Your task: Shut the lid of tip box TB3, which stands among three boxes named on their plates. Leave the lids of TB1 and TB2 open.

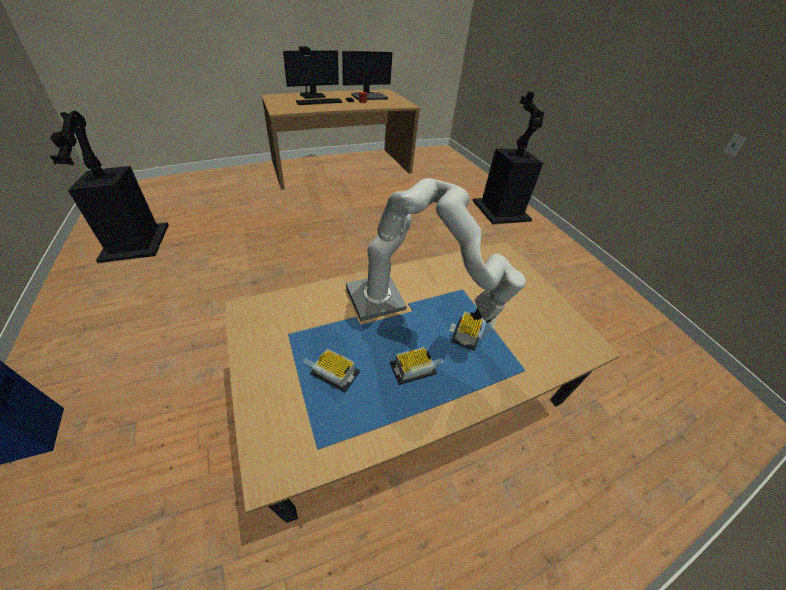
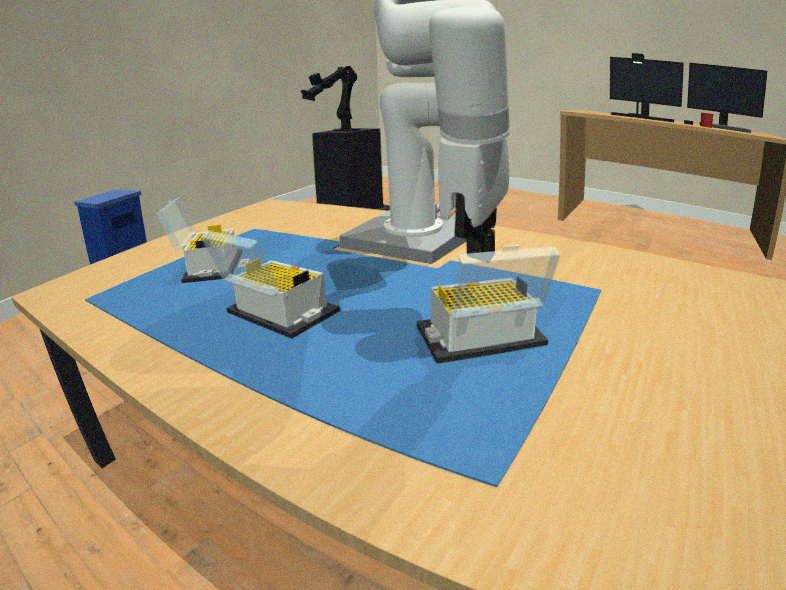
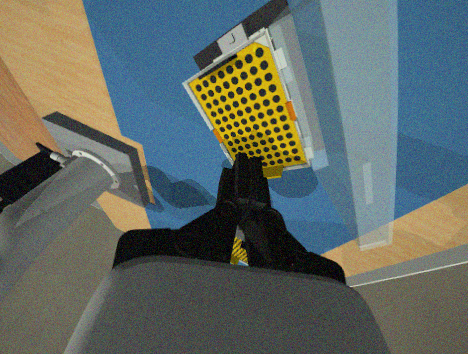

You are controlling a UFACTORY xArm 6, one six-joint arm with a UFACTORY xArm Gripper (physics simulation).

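Seen in the pictures: gripper, between the fingertips: (image 1: 475, 317) (image 2: 481, 256) (image 3: 242, 169); arm's base, origin of its link: (image 1: 377, 293) (image 2: 413, 226) (image 3: 99, 168).
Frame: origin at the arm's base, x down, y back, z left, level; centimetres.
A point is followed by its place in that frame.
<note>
Three white tip boxes with yellow racks stand on dark plates: a left box (image 1: 334, 367) (image 2: 206, 261) {x -0.4, y -39.4, z -19.7 cm}, a middle box (image 1: 413, 365) (image 2: 261, 301) {x -0.7, y -44.0, z 6.5 cm} and a right box (image 1: 469, 330) {x -2.8, y -30.9, z 32.1 cm} (image 2: 488, 330) (image 3: 245, 100) {x -2.8, y -26.8, z 35.6 cm}. Their names cannot be read. The left lid (image 2: 174, 222) {x -7.5, y -40.8, z -29.5 cm} and middle lid (image 2: 222, 250) {x -9.6, y -48.3, z 4.7 cm} are clear and tilted open. The right box's clear lid (image 2: 507, 263) {x -10.7, y -34.2, z 40.2 cm} (image 3: 372, 125) {x -11.4, y -31.9, z 41.3 cm} is also open, raised along one long side. My black gripper (image 1: 478, 313) {x -8.8, y -29.4, z 33.9 cm} (image 2: 480, 247) {x -8.8, y -29.4, z 33.9 cm} (image 3: 242, 169) {x -8.8, y -29.4, z 33.9 cm} is shut and empty, by one end of the right box; whether it touches is unclear.
The boxes stand on a blue mat (image 1: 355, 415) {x 2.9, y -54.1, z -20.0 cm} (image 2: 380, 406) {x 2.9, y -48.3, z 33.4 cm} on the wooden table (image 1: 266, 444) {x 3.2, y -58.1, z -50.2 cm} (image 2: 685, 381) {x 3.2, y -23.2, z 62.5 cm}. The arm's base plate (image 1: 380, 309) {x 0.4, y -9.5, z -0.7 cm} (image 2: 380, 244) {x 1.0, y -10.9, z 0.3 cm} (image 3: 65, 131) {x -0.1, y 6.1, z 8.6 cm} is behind the mat. A desk with monitors and two dark arms on pedestals stand farther off.
</note>
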